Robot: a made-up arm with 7 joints. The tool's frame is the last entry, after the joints. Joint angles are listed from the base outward. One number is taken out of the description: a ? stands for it. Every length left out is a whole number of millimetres.
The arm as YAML. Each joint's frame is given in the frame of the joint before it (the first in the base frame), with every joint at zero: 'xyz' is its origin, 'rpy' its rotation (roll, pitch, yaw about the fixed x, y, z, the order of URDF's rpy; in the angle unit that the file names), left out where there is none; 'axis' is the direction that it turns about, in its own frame. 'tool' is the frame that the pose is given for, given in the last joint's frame.
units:
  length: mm
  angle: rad
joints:
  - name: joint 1
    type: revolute
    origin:
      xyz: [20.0, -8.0, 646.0]
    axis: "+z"
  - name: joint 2
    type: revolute
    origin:
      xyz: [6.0, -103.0, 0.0]
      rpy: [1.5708, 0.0, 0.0]
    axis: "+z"
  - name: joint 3
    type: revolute
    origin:
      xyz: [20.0, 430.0, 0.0]
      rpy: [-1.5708, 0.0, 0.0]
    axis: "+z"
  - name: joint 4
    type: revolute
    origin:
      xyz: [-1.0, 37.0, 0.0]
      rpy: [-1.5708, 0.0, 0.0]
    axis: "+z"
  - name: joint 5
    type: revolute
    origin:
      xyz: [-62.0, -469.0, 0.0]
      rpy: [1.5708, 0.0, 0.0]
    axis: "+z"
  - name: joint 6
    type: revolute
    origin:
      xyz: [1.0, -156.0, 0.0]
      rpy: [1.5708, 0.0, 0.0]
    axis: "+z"
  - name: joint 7
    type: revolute
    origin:
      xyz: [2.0, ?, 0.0]
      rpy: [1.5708, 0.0, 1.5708]
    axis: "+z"
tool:
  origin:
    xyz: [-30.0, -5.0, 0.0]
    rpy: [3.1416, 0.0, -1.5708]
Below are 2 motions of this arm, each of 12 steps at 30 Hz.
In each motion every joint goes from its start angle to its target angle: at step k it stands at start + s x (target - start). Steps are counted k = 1, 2, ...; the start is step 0. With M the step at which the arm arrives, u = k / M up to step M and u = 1 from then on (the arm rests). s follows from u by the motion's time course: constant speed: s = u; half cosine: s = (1 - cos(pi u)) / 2; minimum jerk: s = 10 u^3 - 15 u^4 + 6 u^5.
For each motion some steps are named. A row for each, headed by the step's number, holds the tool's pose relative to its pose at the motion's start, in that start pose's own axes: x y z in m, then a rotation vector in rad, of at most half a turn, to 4 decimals.
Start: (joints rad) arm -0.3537 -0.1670 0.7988 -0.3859 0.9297 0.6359 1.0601
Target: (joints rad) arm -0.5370 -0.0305 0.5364 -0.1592 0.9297 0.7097 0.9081
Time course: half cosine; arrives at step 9
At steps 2, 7, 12:
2: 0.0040 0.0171 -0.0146 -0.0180 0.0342 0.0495
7: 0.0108 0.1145 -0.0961 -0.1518 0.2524 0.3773
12: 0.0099 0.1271 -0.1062 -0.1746 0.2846 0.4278

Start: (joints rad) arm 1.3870 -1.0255 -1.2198 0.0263 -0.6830 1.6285 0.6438
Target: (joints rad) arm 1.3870 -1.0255 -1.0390 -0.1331 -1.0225 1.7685 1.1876
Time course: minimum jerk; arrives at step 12
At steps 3, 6, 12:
3: 0.0039 -0.0088 0.0065 -0.0272 -0.0097 -0.0392
6: 0.0158 -0.0404 0.0329 -0.1242 -0.0543 -0.1873
12: 0.0247 -0.0744 0.0686 -0.2286 -0.1243 -0.3676

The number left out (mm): 184.0
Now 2 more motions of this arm.
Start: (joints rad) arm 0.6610 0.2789 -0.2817 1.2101 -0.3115 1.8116 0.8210
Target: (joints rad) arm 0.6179 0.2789 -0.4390 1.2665 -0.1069 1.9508 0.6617
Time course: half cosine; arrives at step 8
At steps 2, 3, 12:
2: -0.0148 -0.0027 0.0055 -0.0232 0.0149 0.0114
3: -0.0311 -0.0059 0.0122 -0.0497 0.0322 0.0247
12: -0.0968 -0.0200 0.0489 -0.1720 0.1146 0.0881

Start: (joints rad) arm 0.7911 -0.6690 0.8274 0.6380 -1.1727 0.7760 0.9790
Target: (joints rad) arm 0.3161 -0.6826 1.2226 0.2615 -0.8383 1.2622 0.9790
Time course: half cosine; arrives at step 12
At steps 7, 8, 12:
7: -0.3052 -0.1445 0.1692 -0.3420 -0.2568 -0.4538
8: -0.3656 -0.1557 0.2106 -0.4292 -0.3028 -0.5322
12: -0.4874 -0.1602 0.3026 -0.6299 -0.3950 -0.6829

